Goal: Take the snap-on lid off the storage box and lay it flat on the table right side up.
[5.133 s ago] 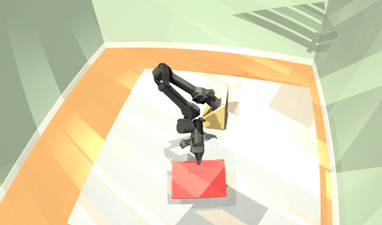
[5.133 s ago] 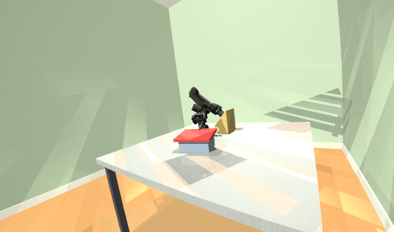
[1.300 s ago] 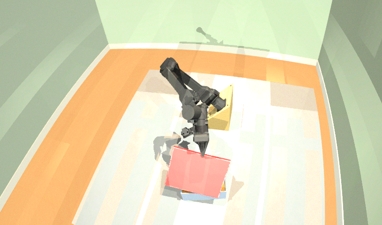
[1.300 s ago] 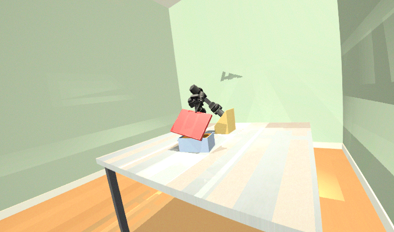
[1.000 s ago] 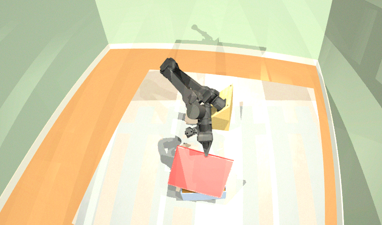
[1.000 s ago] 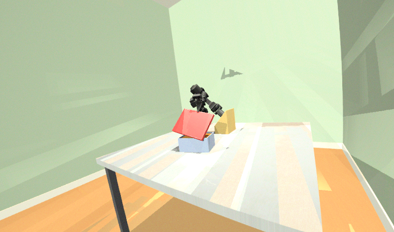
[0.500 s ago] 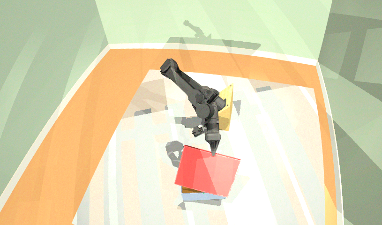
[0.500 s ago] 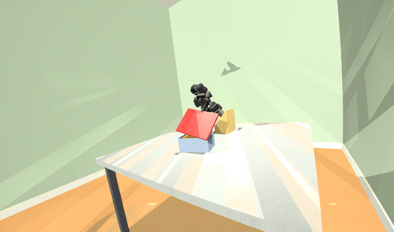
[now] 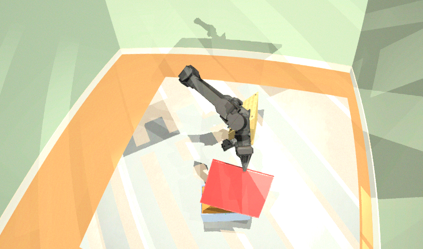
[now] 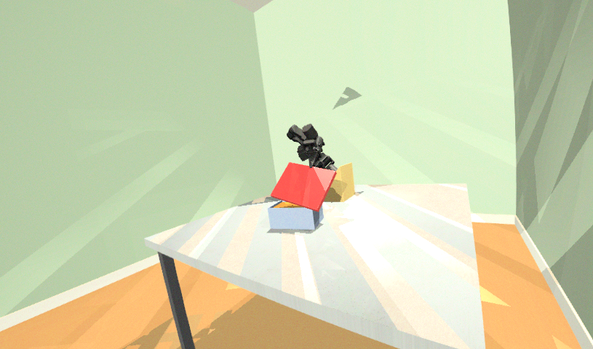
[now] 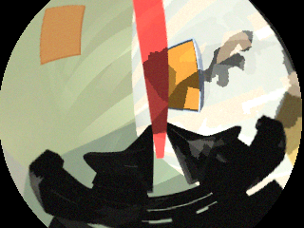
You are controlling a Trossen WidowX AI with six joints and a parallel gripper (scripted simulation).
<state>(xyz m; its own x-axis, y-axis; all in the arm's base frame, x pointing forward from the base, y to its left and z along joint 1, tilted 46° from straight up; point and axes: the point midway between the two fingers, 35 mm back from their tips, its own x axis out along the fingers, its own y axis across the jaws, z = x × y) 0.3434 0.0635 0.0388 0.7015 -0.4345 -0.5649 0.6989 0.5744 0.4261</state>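
My gripper tip is now 6 cm short of the red lid, 6 cm above it and 2 cm to the left of it. Also, from my gripper tip: storage box 19 cm below, 7 cm to the right, 6 cm ahead.
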